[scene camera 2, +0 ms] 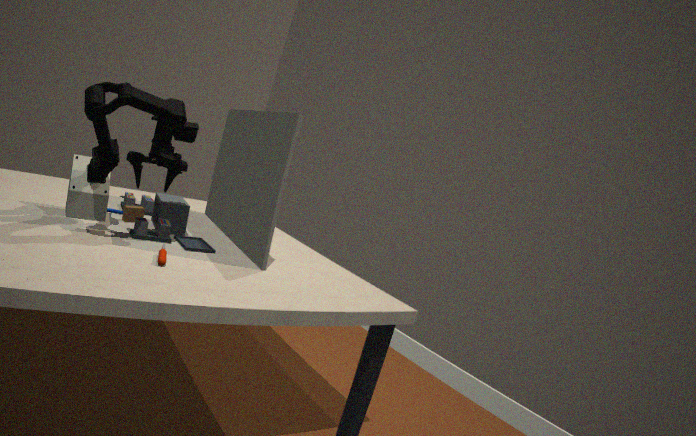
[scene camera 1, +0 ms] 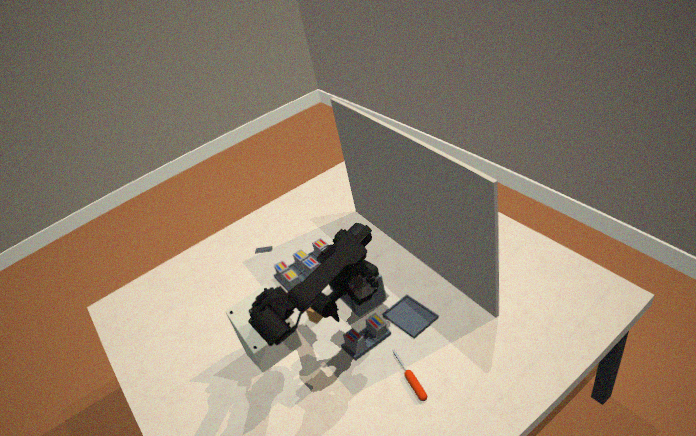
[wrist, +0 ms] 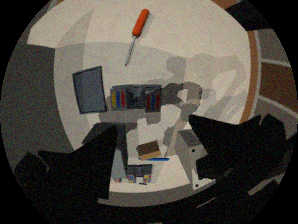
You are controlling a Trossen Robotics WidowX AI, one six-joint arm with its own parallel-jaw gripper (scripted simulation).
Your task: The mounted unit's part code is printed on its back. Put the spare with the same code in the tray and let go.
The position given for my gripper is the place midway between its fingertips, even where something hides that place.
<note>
My gripper [scene camera 1: 350, 310] is open, holding nothing. Further things: a grey mounted unit [wrist: 120, 160], a tall grey panel [scene camera 1: 444, 212] and a dark tray [scene camera 1: 409, 315].
My gripper is seen too in scene camera 2 [scene camera 2: 151, 190] and in the wrist view [wrist: 154, 124]. The tall grey panel also shows in scene camera 2 [scene camera 2: 252, 166]. The dark tray shows as well in the wrist view [wrist: 87, 84].
</note>
